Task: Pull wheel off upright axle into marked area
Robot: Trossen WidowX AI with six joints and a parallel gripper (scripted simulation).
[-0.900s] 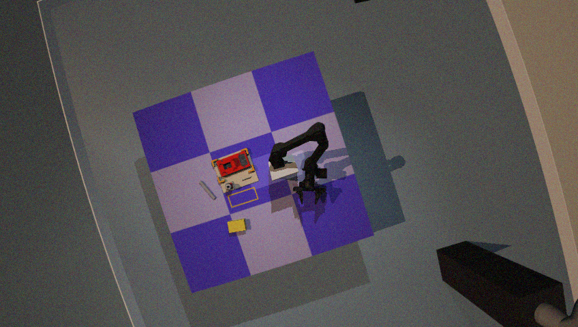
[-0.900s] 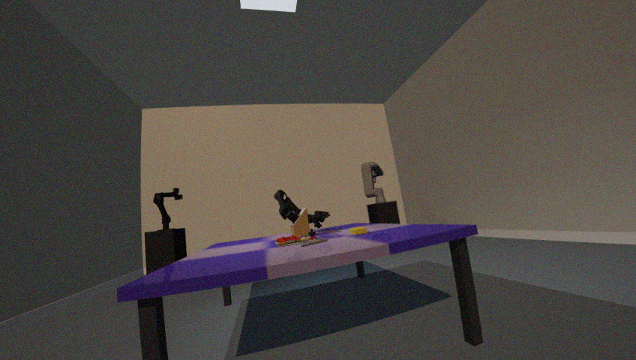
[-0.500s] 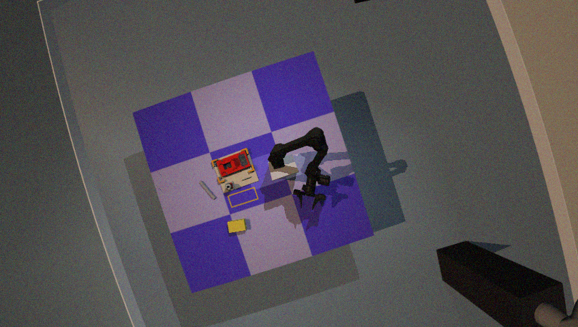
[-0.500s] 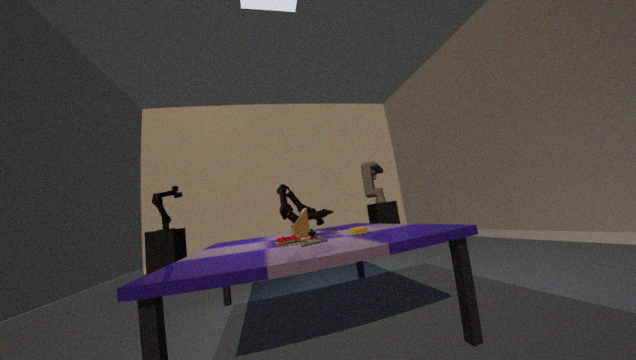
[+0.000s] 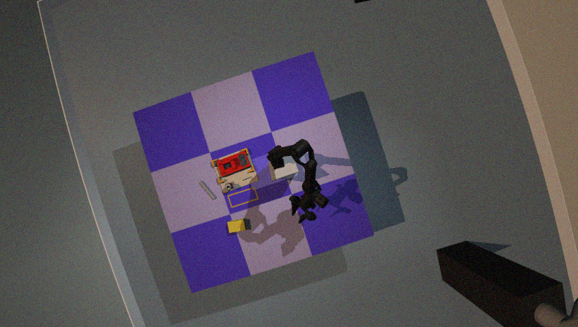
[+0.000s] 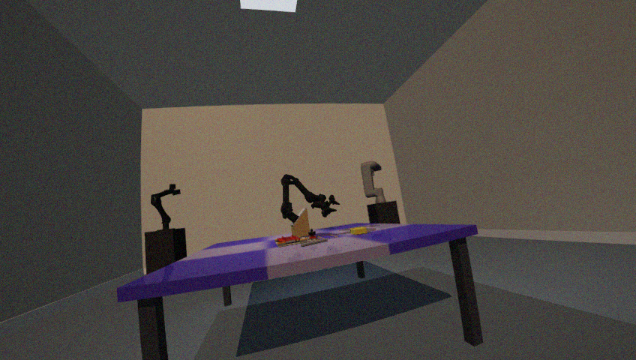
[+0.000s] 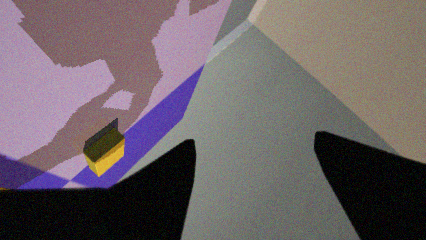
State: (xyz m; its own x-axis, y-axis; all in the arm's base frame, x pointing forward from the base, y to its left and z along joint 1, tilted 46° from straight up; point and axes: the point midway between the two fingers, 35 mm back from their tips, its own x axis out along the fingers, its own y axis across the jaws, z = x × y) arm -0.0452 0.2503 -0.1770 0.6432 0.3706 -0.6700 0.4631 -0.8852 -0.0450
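The wheel is 37 cm ahead of my gripper tip, 27 cm to the right of it and 13 cm below it. From my gripper tip the other things lie so: grey rod: 53 cm ahead, 28 cm to the right, 16 cm below; then yellow block: 39 cm ahead, 15 cm below.
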